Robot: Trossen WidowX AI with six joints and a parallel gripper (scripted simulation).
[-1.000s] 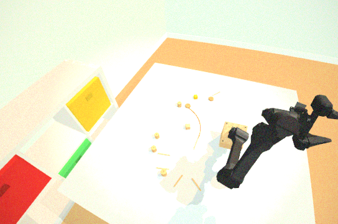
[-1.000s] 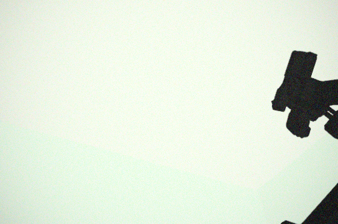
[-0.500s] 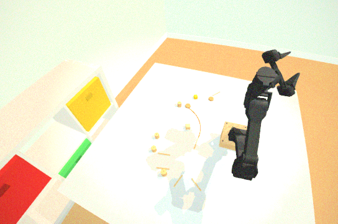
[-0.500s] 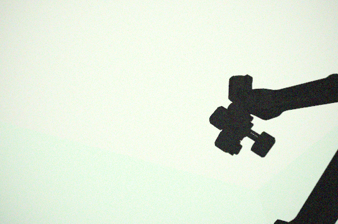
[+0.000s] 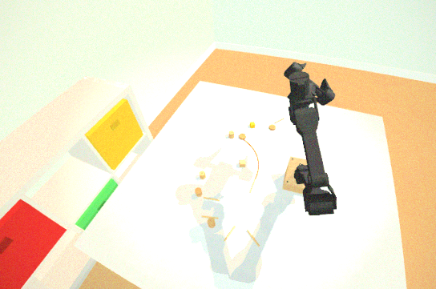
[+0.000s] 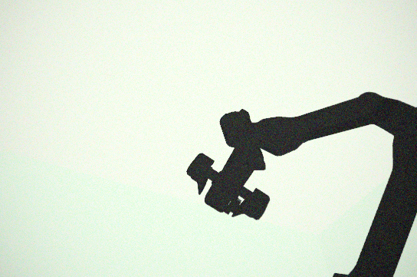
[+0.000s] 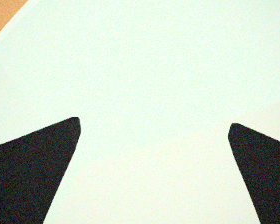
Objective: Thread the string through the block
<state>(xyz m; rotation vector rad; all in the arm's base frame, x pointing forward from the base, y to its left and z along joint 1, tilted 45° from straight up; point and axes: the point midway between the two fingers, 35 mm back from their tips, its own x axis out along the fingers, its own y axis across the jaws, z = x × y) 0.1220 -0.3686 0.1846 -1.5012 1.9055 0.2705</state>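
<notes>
The square wooden block lies 50 cm below my gripper tip, 22 cm ahead of it and 17 cm to the left of it. Round my gripper tip: thin wooden stick 51 cm below, 25 cm to the left, 13 cm ahead; round wooden button 50 cm below, 28 cm ahead, 1 cm to the right; yellow piece 50 cm below, 26 cm ahead, 12 cm to the right.
</notes>
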